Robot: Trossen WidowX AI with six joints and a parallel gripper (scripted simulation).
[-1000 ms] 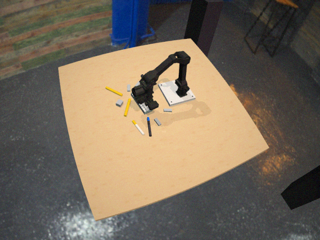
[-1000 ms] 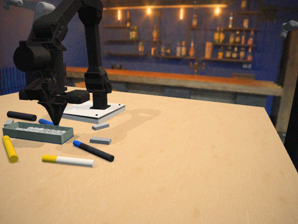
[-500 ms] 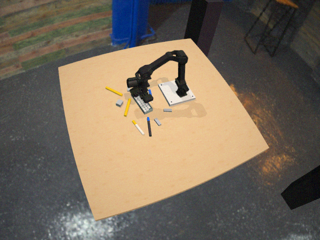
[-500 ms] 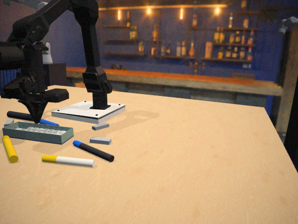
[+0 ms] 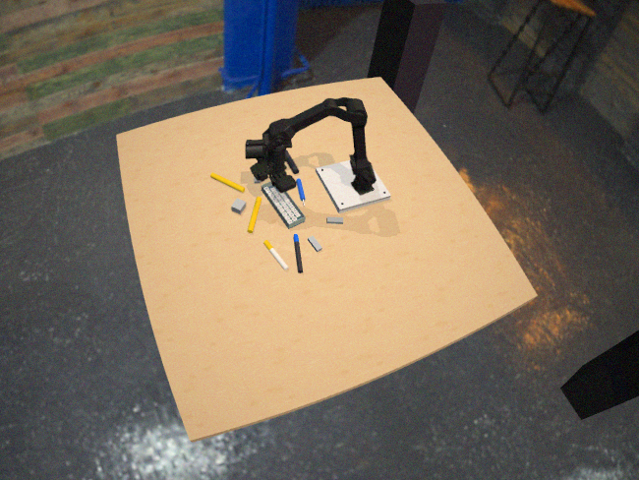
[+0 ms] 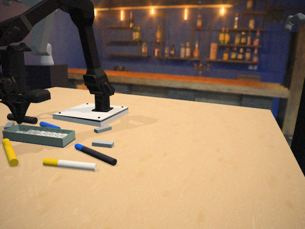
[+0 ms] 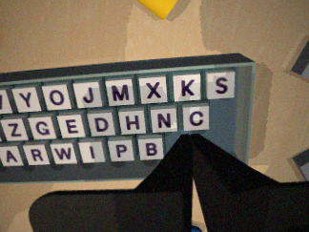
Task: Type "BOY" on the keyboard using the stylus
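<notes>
Now: the stylus tip 70 mm behind my gripper tip, 90 mm to the left of it and 30 mm below it. Round my gripper tip: yellow-and-white marker (110 mm ahead, 220 mm to the left, 30 mm below); then blue stylus (80 mm behind, 60 mm to the left, 30 mm below).
</notes>
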